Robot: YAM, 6 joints.
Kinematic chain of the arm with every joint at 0, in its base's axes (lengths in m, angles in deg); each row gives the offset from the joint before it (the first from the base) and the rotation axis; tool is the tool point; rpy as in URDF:
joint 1: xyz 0 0 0.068 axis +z
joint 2: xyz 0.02 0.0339 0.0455 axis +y
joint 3: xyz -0.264 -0.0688 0 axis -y
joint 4: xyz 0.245 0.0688 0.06 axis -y
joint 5: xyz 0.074 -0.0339 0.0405 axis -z
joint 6: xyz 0.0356 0 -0.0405 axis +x
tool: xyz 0 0 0 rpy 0 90 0
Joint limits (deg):
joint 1: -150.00..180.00
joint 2: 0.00..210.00
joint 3: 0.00..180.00
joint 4: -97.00..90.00
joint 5: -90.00..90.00
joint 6: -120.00..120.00
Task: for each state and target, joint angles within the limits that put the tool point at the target. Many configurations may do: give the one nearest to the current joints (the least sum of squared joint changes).
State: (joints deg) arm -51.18 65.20 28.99 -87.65 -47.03 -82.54
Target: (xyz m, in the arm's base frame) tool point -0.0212 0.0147 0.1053
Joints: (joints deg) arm -23.29 63.28 1.14 -87.36 -8.27 -82.54
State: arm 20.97 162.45 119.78 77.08 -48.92 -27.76
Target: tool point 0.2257 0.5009 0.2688
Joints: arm 62.84 149.82 123.09 82.11 -51.33 -27.76
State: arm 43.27 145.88 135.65 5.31 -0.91 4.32
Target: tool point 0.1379 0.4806 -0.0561
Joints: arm 73.76 158.15 102.20 -8.01 -3.24 4.32
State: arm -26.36 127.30 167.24 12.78 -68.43 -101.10
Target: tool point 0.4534 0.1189 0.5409
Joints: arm 12.20 135.96 165.66 13.33 -35.03 -101.10
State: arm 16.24 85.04 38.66 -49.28 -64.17 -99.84
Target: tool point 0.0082 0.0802 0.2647
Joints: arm 59.23 35.61 39.73 -75.03 -72.65 -99.84
